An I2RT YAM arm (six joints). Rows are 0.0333 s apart.
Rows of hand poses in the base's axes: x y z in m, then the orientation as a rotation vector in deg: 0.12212, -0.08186, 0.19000, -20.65, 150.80, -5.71; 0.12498, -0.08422, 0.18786, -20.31, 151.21, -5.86; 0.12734, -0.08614, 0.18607, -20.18, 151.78, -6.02; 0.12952, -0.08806, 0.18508, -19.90, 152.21, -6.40; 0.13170, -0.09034, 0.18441, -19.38, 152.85, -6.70; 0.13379, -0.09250, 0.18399, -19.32, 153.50, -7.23; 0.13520, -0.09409, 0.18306, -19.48, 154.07, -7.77; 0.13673, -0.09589, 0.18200, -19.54, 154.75, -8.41; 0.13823, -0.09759, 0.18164, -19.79, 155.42, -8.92; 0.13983, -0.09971, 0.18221, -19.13, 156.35, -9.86; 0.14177, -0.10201, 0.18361, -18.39, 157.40, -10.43; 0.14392, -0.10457, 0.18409, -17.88, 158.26, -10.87; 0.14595, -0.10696, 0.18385, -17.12, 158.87, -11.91; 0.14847, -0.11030, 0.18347, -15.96, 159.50, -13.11; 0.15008, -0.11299, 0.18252, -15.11, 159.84, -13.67; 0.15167, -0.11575, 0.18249, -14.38, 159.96, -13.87; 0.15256, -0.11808, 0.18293, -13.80, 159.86, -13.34; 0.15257, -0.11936, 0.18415, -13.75, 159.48, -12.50; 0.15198, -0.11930, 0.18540, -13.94, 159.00, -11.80
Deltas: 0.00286, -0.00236, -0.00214, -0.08, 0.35, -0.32; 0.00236, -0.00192, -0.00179, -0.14, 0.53, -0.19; 0.00218, -0.00192, -0.00099, -0.25, 0.36, -0.31; 0.00218, -0.00228, -0.00067, -0.17, 0.54, -0.49; 0.00209, -0.00216, -0.00042, -0.41, 0.61, -0.21; 0.00141, -0.00159, -0.00093, -0.45, 0.56, -0.05; 0.00153, -0.00180, -0.00106, -0.51, 0.65, -0.15; 0.00150, -0.00170, -0.00036, -0.44, 0.67, 0.01; 0.00160, -0.00212, 0.00057, -0.62, 0.78, -0.72; 0.00194, -0.00230, 0.00140, -0.35, 0.91, -0.73; 0.00215, -0.00256, 0.00048, -0.28, 0.76, -0.52; 0.00203, -0.00239, -0.00024, -0.65, 0.48, -0.73; 0.00252, -0.00334, -0.00038, -0.71, 0.45, -1.03; 0.00161, -0.00269, -0.00095, -0.29, 0.22, -0.69; 0.00159, -0.00276, -0.00003, -0.05, 0.02, -0.54; 0.00089, -0.00233, 0.00044, 0.44, -0.18, -0.32; 0.00001, -0.00128, 0.00122, 0.60, -0.39, 0.12; -0.00059, 0.00006, 0.00125, 0.47, -0.45, 0.28
